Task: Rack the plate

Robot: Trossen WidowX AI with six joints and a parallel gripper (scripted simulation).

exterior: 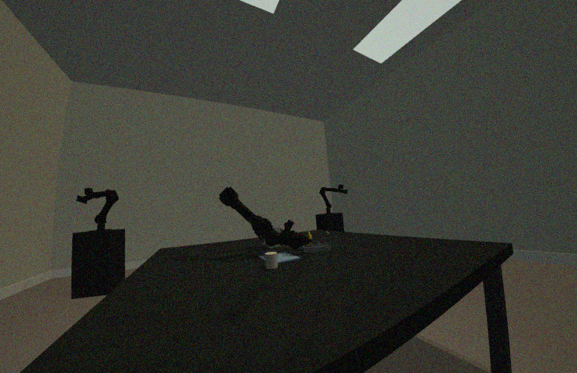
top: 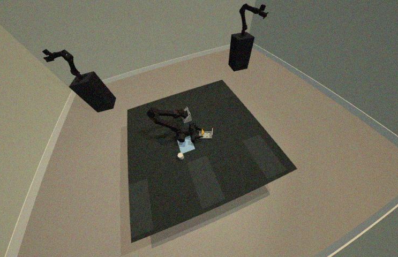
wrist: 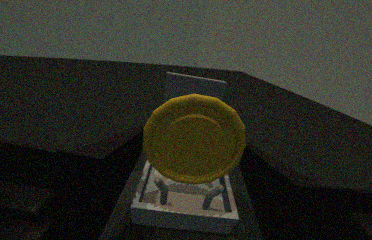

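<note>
Right now the yellow plate is 1 cm to the right of my gripper tip. From my gripper tip the other things lie so: light blue mat: 18 cm to the right, 5 cm below, 5 cm ahead; white cup: 24 cm to the right, 16 cm ahead, 3 cm below; light grey dish rack: 3 cm below, 2 cm to the left, 1 cm ahead.
</note>
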